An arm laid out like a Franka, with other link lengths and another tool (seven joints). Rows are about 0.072 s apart.
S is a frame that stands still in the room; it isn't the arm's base.
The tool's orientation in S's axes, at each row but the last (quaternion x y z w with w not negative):
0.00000 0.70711 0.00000 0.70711
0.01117 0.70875 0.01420 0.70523
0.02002 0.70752 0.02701 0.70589
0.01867 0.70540 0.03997 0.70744
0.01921 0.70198 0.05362 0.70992
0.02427 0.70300 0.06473 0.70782
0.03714 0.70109 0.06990 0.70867
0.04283 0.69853 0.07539 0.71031
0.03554 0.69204 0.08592 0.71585
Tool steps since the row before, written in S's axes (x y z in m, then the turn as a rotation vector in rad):
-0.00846 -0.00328 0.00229 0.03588 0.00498 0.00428
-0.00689 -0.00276 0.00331 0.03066 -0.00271 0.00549
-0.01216 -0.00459 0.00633 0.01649 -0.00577 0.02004
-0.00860 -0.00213 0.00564 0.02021 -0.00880 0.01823
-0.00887 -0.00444 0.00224 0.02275 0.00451 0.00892
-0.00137 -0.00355 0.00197 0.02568 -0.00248 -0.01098
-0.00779 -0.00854 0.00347 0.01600 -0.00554 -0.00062
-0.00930 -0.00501 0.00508 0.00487 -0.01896 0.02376
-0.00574 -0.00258 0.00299 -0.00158 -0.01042 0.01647
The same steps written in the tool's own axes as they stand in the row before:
-0.00229 -0.00328 -0.00846 -0.00428 0.00498 0.03588
-0.00337 -0.00261 -0.00692 -0.00574 -0.00264 0.03062
-0.00659 -0.00404 -0.01222 -0.02042 -0.00459 0.01639
-0.00581 -0.00139 -0.00864 -0.01886 -0.00787 0.02001
-0.00276 -0.00375 -0.00904 -0.00821 0.00428 0.02306
-0.00241 -0.00319 -0.00155 0.01066 -0.00531 0.02538
-0.00478 -0.00754 -0.00812 -0.00011 -0.00632 0.01572
-0.00596 -0.00365 -0.00941 -0.02653 -0.01496 0.00451
-0.00355 -0.00160 -0.00578 -0.01806 -0.00733 -0.00163

